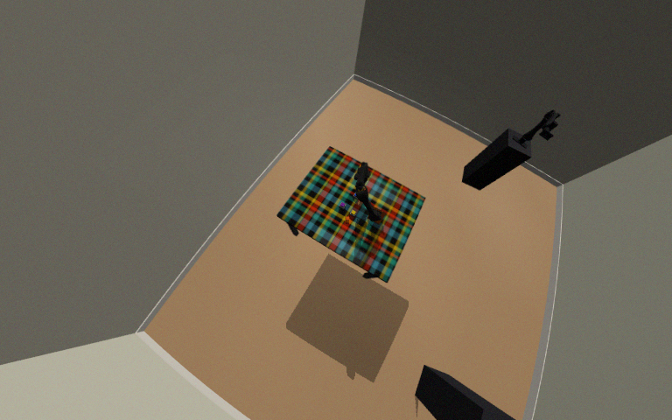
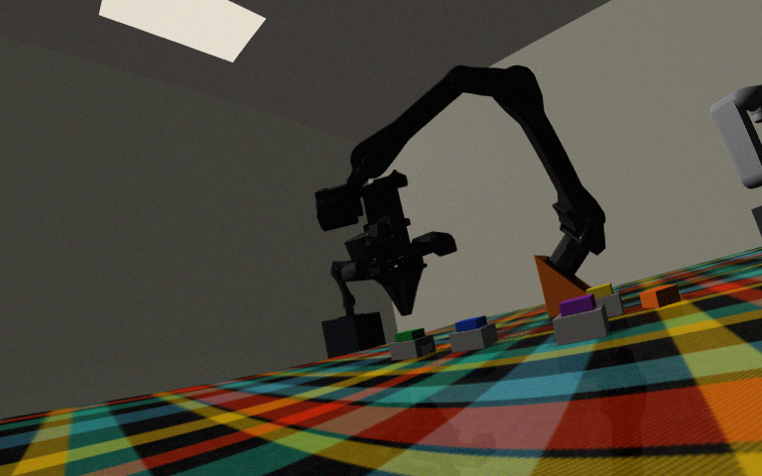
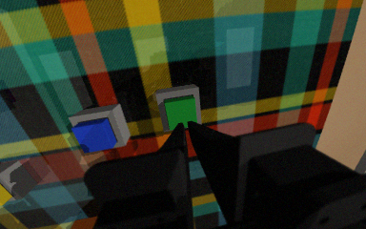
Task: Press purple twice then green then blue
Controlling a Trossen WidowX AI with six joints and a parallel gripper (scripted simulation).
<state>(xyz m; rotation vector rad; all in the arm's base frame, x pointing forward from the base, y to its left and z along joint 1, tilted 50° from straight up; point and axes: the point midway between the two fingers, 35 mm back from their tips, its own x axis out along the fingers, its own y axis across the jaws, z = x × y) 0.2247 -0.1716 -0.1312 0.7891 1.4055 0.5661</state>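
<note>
Now: gripper tip 30 mm above the green button. From my gripper tip the other things lie so: blue button (100 mm to the left, 30 mm below); then purple button (80 mm ahead, 240 mm to the left, 30 mm below); then yellow button (40 mm behind, 270 mm to the left, 30 mm below).
</note>
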